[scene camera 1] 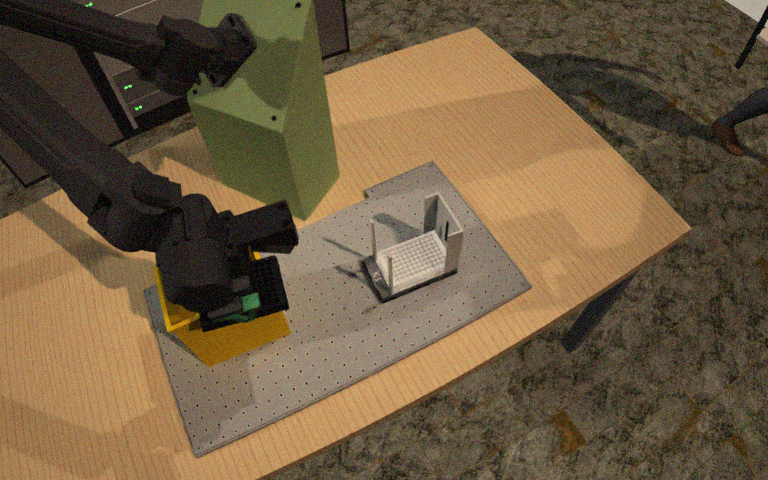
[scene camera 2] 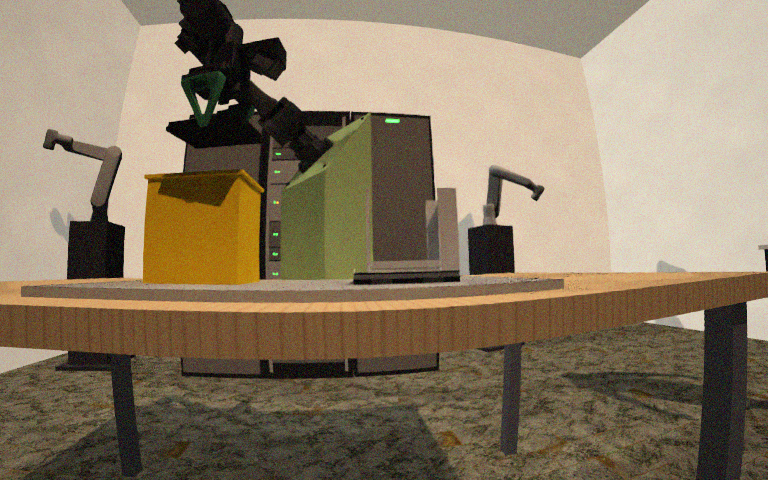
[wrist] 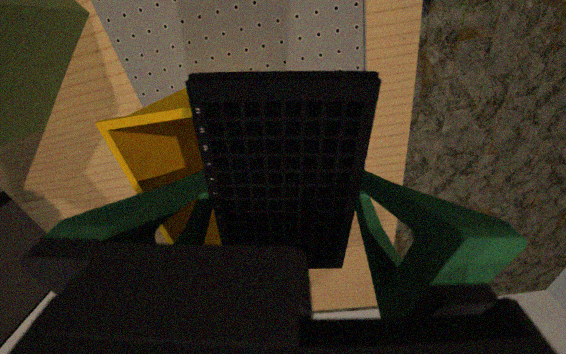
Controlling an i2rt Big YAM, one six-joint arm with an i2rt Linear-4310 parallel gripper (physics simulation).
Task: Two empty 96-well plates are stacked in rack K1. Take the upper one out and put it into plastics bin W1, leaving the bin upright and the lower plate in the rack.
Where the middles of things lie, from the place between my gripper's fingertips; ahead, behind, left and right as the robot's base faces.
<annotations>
The black 96-well plate (scene camera 2: 225, 130) is 1 cm to the right of my hand and 1 cm above it. The rest, counted from my hand: white 96-well plate (scene camera 1: 415, 259): 31 cm to the left, 20 cm below, 2 cm ahead; then yellow bin W1 (scene camera 2: 203, 227): 14 cm below, 10 cm behind, 3 cm to the right.
</annotations>
